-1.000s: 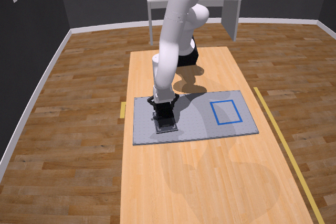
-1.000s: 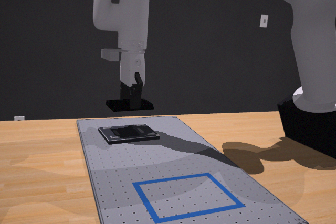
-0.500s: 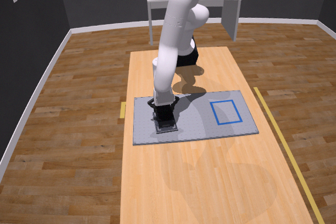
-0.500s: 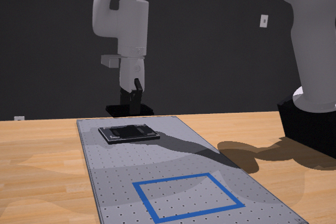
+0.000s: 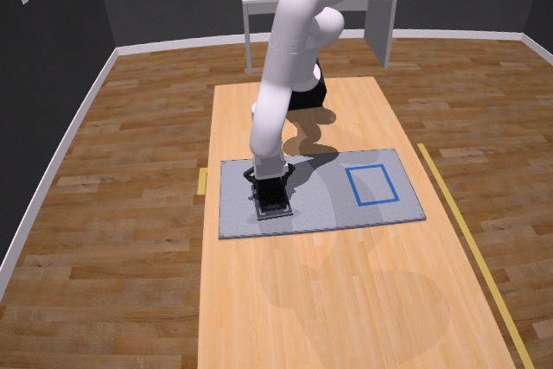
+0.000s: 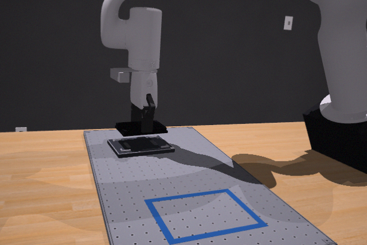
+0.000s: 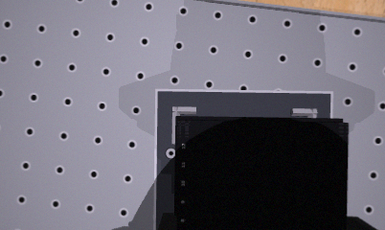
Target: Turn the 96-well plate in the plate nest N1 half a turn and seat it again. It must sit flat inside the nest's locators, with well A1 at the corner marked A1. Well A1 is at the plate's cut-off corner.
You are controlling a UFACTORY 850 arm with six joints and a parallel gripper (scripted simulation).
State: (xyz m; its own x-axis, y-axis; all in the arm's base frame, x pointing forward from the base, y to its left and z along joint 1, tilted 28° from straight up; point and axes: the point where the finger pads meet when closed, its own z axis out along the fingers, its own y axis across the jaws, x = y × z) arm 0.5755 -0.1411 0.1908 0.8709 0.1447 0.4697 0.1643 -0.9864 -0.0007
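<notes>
The plate nest N1 is 7 cm below my hand. The rest, counted from my hand: black 96-well plate 1 cm below.
</notes>
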